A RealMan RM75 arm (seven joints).
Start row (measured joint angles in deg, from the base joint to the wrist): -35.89 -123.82 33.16 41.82 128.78 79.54 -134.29
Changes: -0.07 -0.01 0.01 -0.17 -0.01 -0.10 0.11; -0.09 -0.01 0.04 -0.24 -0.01 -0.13 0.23; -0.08 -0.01 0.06 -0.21 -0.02 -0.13 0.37; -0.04 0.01 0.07 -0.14 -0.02 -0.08 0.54; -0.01 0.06 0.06 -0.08 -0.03 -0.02 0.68; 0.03 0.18 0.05 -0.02 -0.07 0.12 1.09; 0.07 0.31 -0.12 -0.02 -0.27 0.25 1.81; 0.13 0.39 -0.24 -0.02 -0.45 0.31 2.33; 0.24 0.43 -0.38 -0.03 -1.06 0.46 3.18; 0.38 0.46 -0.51 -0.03 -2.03 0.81 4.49; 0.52 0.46 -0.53 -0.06 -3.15 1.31 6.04; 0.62 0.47 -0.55 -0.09 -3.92 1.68 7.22; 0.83 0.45 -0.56 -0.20 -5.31 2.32 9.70; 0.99 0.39 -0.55 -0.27 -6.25 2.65 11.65; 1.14 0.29 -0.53 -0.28 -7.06 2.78 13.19; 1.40 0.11 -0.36 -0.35 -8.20 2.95 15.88
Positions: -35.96 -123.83 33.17 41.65 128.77 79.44 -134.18; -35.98 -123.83 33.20 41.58 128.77 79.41 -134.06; -35.97 -123.83 33.22 41.61 128.76 79.41 -133.92; -35.93 -123.81 33.23 41.68 128.76 79.46 -133.75; -35.90 -123.76 33.22 41.74 128.75 79.52 -133.61; -35.86 -123.64 33.21 41.80 128.71 79.66 -133.20; -35.82 -123.51 33.04 41.80 128.51 79.79 -132.48; -35.76 -123.43 32.92 41.80 128.33 79.85 -131.96; -35.65 -123.39 32.78 41.79 127.72 80.00 -131.11; -35.51 -123.36 32.65 41.79 126.75 80.35 -129.80; -35.37 -123.36 32.63 41.76 125.63 80.85 -128.25; -35.27 -123.35 32.61 41.73 124.86 81.22 -127.07; -35.06 -123.37 32.60 41.62 123.47 81.86 -124.59; -34.90 -123.43 32.61 41.55 122.53 82.19 -122.64; -34.75 -123.53 32.63 41.54 121.72 82.32 -121.10; -34.49 -123.71 32.80 41.47 120.58 82.49 -118.41
